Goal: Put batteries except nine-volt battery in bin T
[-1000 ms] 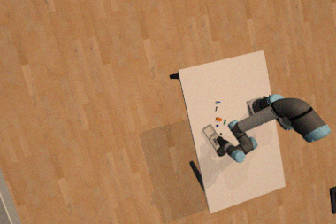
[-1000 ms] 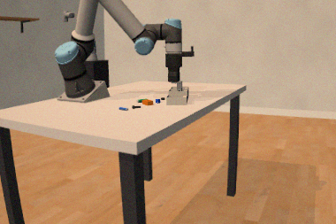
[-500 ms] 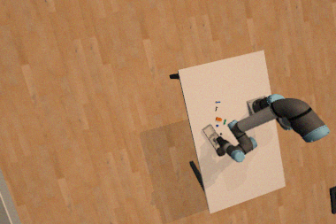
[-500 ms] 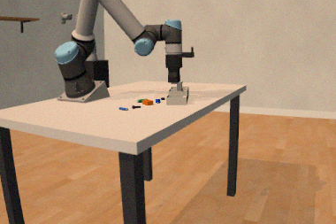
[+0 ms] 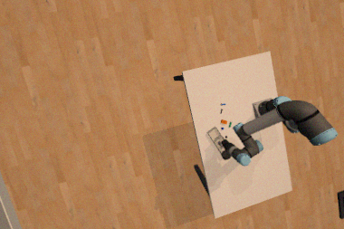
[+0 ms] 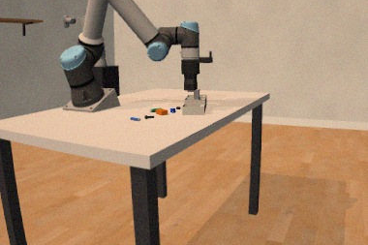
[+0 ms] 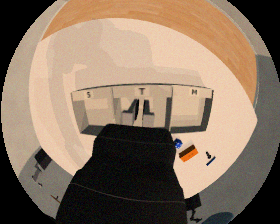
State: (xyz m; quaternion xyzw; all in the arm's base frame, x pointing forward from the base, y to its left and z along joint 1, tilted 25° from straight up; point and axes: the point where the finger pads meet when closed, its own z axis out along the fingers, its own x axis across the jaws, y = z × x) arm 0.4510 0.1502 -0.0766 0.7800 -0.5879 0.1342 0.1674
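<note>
The grey bin lies 1 cm below my hand. From my hand the other things lie so: orange block 9 cm behind, 15 cm to the right, 3 cm below; green piece 13 cm behind, 12 cm to the right, 3 cm below; black screw 8 cm behind, 25 cm to the right, 3 cm below.
</note>
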